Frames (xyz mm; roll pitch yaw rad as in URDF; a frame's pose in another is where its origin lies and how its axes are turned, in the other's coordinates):
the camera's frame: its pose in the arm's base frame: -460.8 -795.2 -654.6 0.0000 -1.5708 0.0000
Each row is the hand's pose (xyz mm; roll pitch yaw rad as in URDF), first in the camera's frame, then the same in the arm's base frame.
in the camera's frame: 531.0 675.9 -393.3 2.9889 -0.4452 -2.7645
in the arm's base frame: -67.5 -119.3 -123.6 -2.5507 0.9957 -2.4843
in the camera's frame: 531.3 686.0 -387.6 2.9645 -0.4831 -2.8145
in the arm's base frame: -73.2 -109.2 -123.3 -2.6879 0.9947 -2.5920
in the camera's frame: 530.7 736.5 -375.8 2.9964 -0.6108 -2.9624
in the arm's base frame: -85.0 -58.7 -123.9 -2.9809 0.9375 -2.8923
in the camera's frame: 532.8 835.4 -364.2 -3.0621 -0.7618 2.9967
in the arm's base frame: -96.6 40.2 -121.8 3.0127 0.7981 2.9914
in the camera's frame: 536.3 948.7 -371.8 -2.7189 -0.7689 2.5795
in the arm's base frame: -89.0 153.5 -118.3 2.8283 0.6537 2.6381
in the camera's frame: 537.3 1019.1 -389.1 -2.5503 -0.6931 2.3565
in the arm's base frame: -71.7 223.9 -117.3 2.7309 0.5753 2.4365
